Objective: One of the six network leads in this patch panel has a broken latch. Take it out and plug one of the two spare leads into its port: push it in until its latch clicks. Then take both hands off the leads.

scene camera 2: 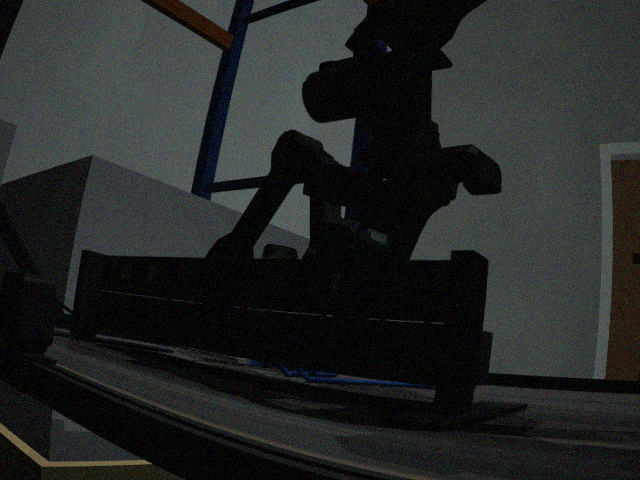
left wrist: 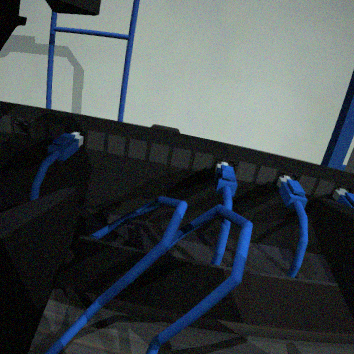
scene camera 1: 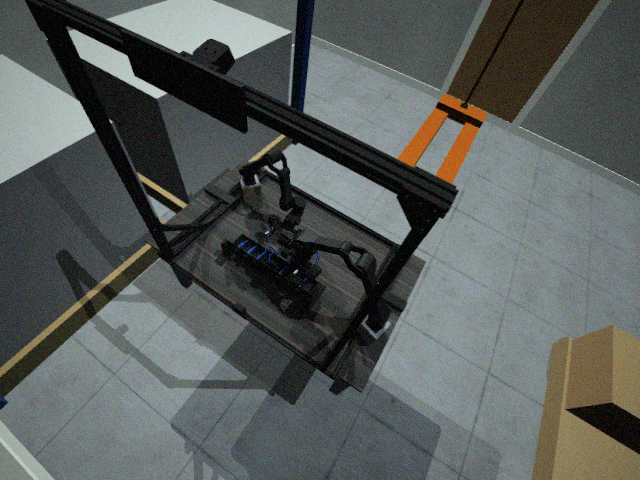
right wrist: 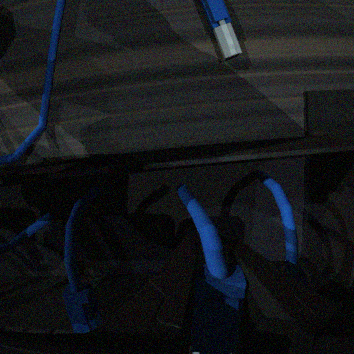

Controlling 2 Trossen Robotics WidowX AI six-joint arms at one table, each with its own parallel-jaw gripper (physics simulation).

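Pixels of known places: left gripper, fingertip midpoint: point(left wrist: 200, 206); right gripper, fingertip midpoint: point(scene camera 1: 299, 270) point(right wrist: 209, 250); left arm's base, link origin: point(scene camera 1: 249, 180); right arm's base, link origin: point(scene camera 1: 375, 322).
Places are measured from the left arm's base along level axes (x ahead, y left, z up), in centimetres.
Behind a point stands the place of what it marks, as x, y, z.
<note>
The black patch panel point(scene camera 1: 270, 269) @[58.1, -6.2, 3.4] point(scene camera 2: 366, 305) @[68.4, 1.4, 0.5] point(left wrist: 158, 152) @[55.4, -7.5, 2.1] stands on the dark table. Blue leads sit in its ports; in the left wrist view I see plugs at the left point(left wrist: 67, 144) @[59.5, -1.7, 2.2], the middle point(left wrist: 226, 175) @[49.4, -8.0, 2.6] and the right point(left wrist: 291, 191) @[45.5, -11.4, 2.2]. My right gripper point(scene camera 1: 291, 244) point(right wrist: 209, 250) @[62.9, 5.8, 4.0] is shut on one blue lead's plug point(right wrist: 225, 284) @[62.8, 6.3, 6.9], whose cable point(right wrist: 207, 232) @[62.1, 6.8, 5.2] arches upward. I cannot tell whether that plug sits in its port. A spare lead's grey plug point(right wrist: 227, 40) @[60.0, 14.8, -5.7] lies on the table. My left gripper point(scene camera 1: 286, 228) is open and empty beside the panel.
Two loose blue cables point(left wrist: 168, 239) @[48.5, -1.4, 0.8] point(left wrist: 239, 253) @[45.1, -2.7, 1.5] cross the table in front of the panel. Another cable point(right wrist: 47, 88) @[50.5, 6.2, -6.4] point(scene camera 2: 361, 380) @[49.2, 10.4, -6.3] runs along the table. A black gantry frame point(scene camera 1: 347, 152) @[92.8, -6.5, 97.1] spans above the table. Scene camera 2 shows the arms only as dark outlines.
</note>
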